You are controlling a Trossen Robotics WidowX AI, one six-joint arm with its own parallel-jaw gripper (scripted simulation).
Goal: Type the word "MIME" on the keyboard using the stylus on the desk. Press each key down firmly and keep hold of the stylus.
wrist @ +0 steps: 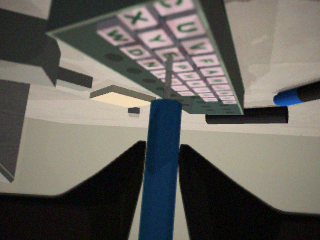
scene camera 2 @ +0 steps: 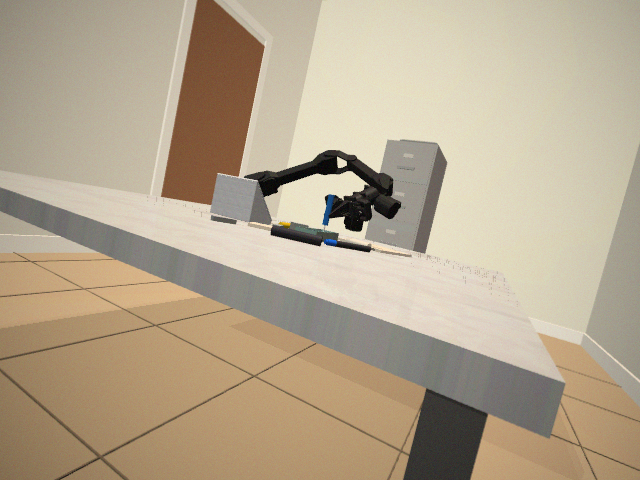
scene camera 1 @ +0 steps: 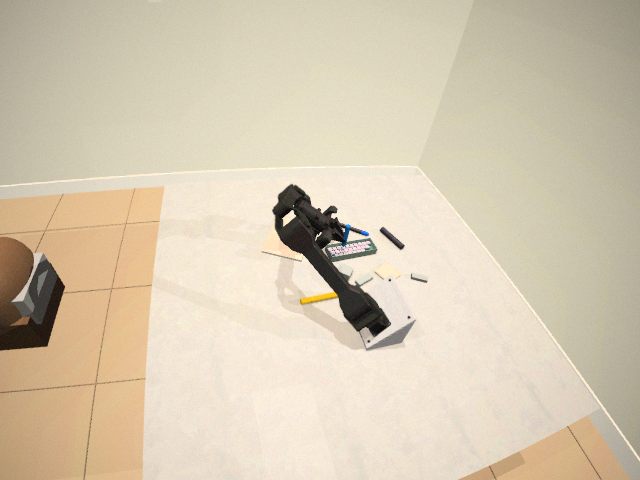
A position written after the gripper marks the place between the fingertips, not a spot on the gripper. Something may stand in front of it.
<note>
In view: the gripper (scene camera 2: 326, 216), a black cylinder (wrist: 265, 115) and a small tan card (wrist: 113, 94).
The gripper also shows in the wrist view (wrist: 162, 149) and in scene camera 1 (scene camera 1: 345, 239).
</note>
